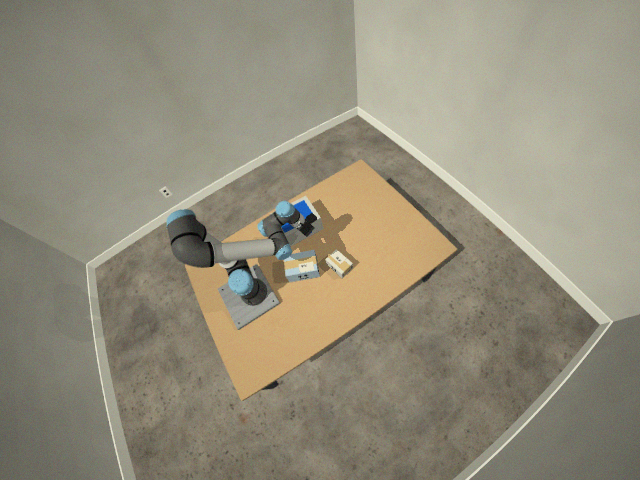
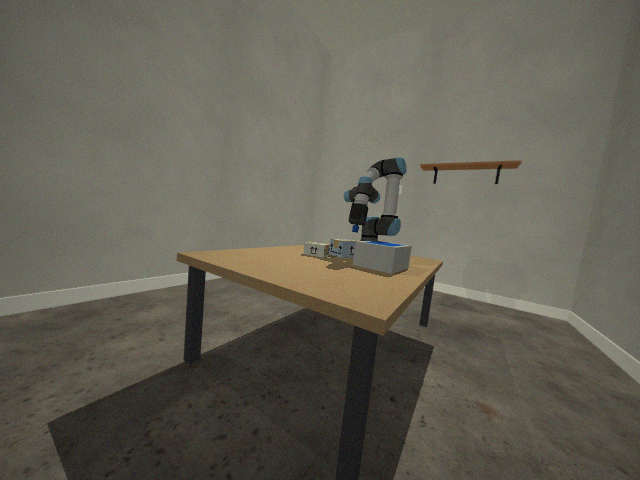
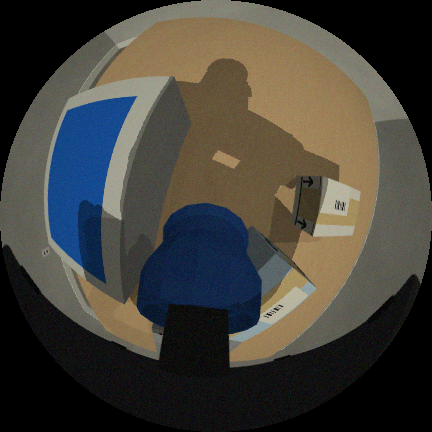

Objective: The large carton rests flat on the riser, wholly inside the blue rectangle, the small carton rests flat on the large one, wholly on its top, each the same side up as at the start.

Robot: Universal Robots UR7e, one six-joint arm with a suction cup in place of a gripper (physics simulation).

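Observation:
The large carton [image 1: 302, 269] [image 2: 342, 248] [image 3: 279, 273], light blue with tan tape and a white label on top, lies flat on the table with its side arrows pointing up. The small carton [image 1: 339, 264] [image 2: 316, 250] [image 3: 339, 206], white with tan tape, lies flat on the table beside it, a gap apart, arrows up. The grey riser [image 2: 379, 258] [image 3: 152, 165] bears the blue rectangle [image 1: 302, 208] [image 2: 385, 243] [image 3: 90, 160], which has no carton on it. My gripper [image 2: 355, 228] [image 3: 205, 215], a blue suction cup, is open and holds nothing. It hangs above the table near the riser and large carton.
The wooden table [image 1: 372, 227] [image 2: 279, 268] [image 3: 300, 75] bears the cartons and riser. The arm's grey base plate [image 1: 248, 313] stands near the large carton. The forearm [image 1: 248, 250] passes above the table beside the large carton. A wall shelf [image 2: 470, 165] is behind the arm.

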